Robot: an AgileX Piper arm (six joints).
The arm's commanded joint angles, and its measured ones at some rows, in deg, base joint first. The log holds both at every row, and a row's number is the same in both.
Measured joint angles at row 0: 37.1, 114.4, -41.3, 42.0, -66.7, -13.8
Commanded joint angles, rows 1 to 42: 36.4, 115.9, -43.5, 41.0, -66.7, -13.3; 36.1, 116.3, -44.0, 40.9, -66.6, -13.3; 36.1, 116.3, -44.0, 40.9, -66.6, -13.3; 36.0, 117.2, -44.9, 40.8, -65.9, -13.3; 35.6, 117.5, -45.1, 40.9, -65.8, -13.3; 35.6, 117.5, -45.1, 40.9, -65.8, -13.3; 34.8, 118.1, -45.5, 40.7, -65.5, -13.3; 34.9, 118.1, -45.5, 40.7, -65.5, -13.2; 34.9, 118.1, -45.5, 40.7, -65.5, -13.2; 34.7, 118.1, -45.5, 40.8, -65.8, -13.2; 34.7, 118.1, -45.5, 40.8, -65.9, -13.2; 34.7, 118.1, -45.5, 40.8, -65.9, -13.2; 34.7, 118.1, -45.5, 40.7, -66.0, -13.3; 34.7, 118.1, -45.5, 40.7, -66.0, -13.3; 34.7, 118.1, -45.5, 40.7, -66.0, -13.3; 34.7, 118.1, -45.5, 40.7, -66.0, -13.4; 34.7, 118.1, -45.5, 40.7, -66.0, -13.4; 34.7, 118.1, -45.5, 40.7, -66.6, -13.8; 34.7, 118.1, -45.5, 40.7, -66.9, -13.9; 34.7, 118.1, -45.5, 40.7, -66.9, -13.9; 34.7, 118.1, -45.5, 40.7, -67.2, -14.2; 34.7, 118.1, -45.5, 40.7, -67.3, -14.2; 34.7, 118.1, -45.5, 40.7, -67.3, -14.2; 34.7, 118.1, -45.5, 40.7, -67.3, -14.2; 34.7, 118.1, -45.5, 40.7, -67.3, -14.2; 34.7, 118.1, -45.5, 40.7, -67.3, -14.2; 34.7, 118.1, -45.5, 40.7, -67.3, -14.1; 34.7, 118.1, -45.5, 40.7, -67.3, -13.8; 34.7, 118.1, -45.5, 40.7, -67.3, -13.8; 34.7, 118.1, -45.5, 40.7, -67.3, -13.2; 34.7, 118.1, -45.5, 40.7, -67.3, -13.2; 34.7, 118.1, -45.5, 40.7, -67.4, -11.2; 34.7, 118.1, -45.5, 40.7, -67.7, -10.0; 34.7, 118.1, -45.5, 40.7, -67.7, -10.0; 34.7, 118.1, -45.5, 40.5, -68.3, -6.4; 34.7, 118.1, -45.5, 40.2, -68.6, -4.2; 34.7, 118.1, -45.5, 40.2, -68.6, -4.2; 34.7, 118.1, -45.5, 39.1, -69.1, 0.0; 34.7, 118.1, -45.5, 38.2, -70.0, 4.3; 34.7, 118.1, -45.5, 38.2, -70.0, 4.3; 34.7, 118.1, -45.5, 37.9, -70.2, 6.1; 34.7, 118.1, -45.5, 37.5, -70.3, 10.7
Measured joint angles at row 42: 35.0, 118.4, -45.0, 39.1, -66.7, 3.7
